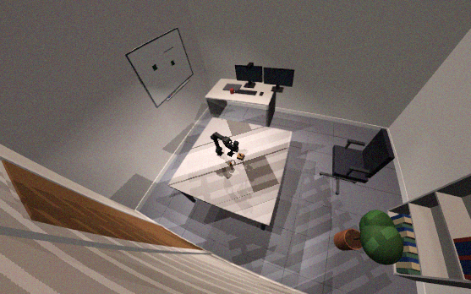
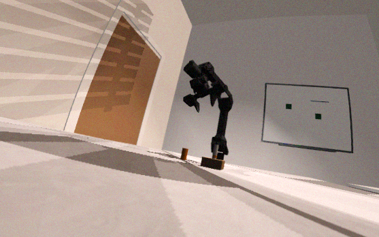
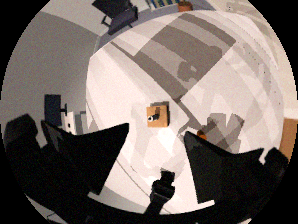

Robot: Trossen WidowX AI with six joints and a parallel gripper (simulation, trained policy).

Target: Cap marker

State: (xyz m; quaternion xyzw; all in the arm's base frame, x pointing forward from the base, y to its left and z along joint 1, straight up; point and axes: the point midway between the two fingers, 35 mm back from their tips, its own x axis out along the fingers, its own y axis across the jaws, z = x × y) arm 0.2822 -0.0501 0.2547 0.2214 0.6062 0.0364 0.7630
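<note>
The orange cap lies 70 mm behind my gripper tip, 80 mm to the right of it and 200 mm below it. From my gripper tip the other things lie so: brown holder block: 70 mm to the left, 210 mm below.
</note>
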